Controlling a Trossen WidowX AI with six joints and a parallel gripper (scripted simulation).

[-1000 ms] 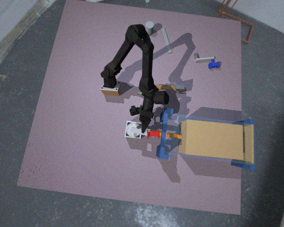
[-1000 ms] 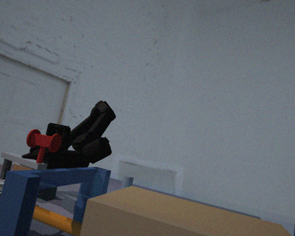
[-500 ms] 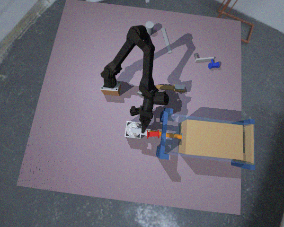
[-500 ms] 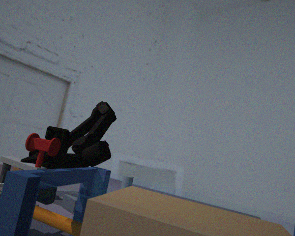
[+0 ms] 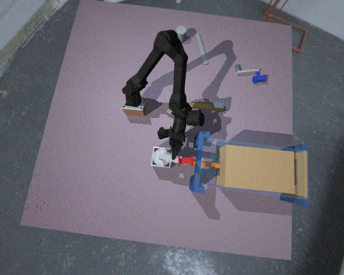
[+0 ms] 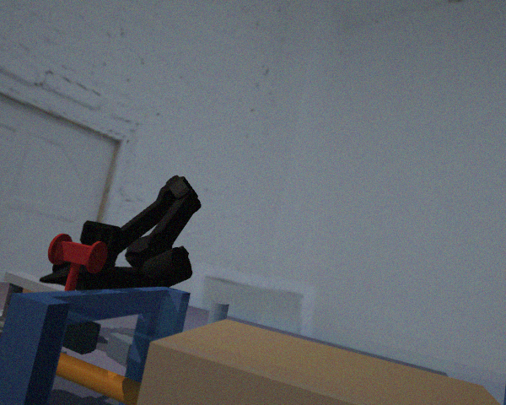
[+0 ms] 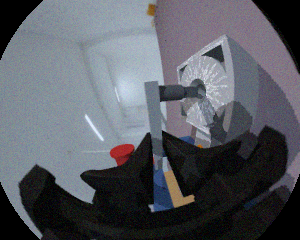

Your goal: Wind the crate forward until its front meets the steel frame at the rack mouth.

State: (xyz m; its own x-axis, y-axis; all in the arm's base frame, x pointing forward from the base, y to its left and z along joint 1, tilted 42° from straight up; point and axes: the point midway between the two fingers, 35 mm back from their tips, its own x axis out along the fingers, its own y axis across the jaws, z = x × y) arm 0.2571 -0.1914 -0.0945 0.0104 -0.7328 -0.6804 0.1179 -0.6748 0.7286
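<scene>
My gripper tip is now 50 mm short of the red knob and 40 mm below it. From my gripper tip the other things lie so: red-knobbed crank handle (10 mm ahead, 10 mm above); blue steel frame (110 mm ahead, 40 mm below, 20 mm to the left); grey block (270 mm to the left, 130 mm below, 40 mm behind).
</scene>
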